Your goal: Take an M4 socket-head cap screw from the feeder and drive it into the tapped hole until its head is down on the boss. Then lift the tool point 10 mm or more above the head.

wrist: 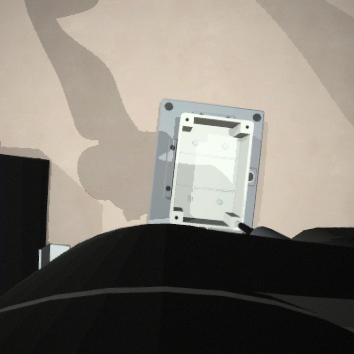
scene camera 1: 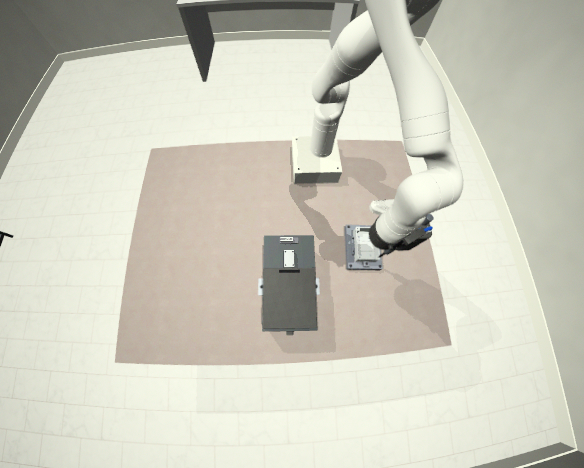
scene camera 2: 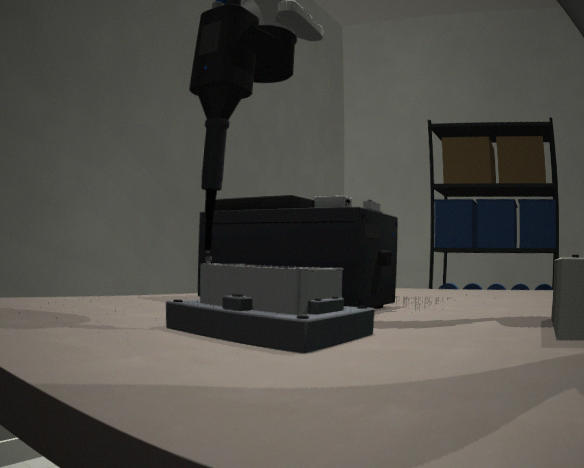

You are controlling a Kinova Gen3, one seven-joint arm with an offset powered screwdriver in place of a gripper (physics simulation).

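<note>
The screwdriver (scene camera 1: pixel 381 255) (scene camera 2: pixel 208 250) (wrist: pixel 243 226) stands nearly upright, its bit tip over one corner of the light housing (scene camera 2: pixel 250 282) (wrist: pixel 177 175). A small light screw (scene camera 2: pixel 208 258) shows at the bit tip, at the housing's top edge in scene camera 2; whether its thread is in the hole cannot be told. In the wrist view the tip is at the lower right corner boss (wrist: pixel 231 219), and the hole there is hidden. The housing sits on a grey fixture plate (scene camera 1: pixel 350 257) (scene camera 2: pixel 235 325) (wrist: pixel 160 200). The feeder (scene camera 1: pixel 290 300) (scene camera 2: pixel 300 240) (wrist: pixel 22 200) is a dark box.
The feeder stands beside the fixture plate, with a small white plate (scene camera 1: pixel 289 258) on top. The arm's pale base (scene camera 1: pixel 316 165) (scene camera 2: pixel 570 300) stands behind them on the brown table top (scene camera 1: pixel 200 250). A shelf rack (scene camera 2: pixel 431 200) with boxes stands in the background.
</note>
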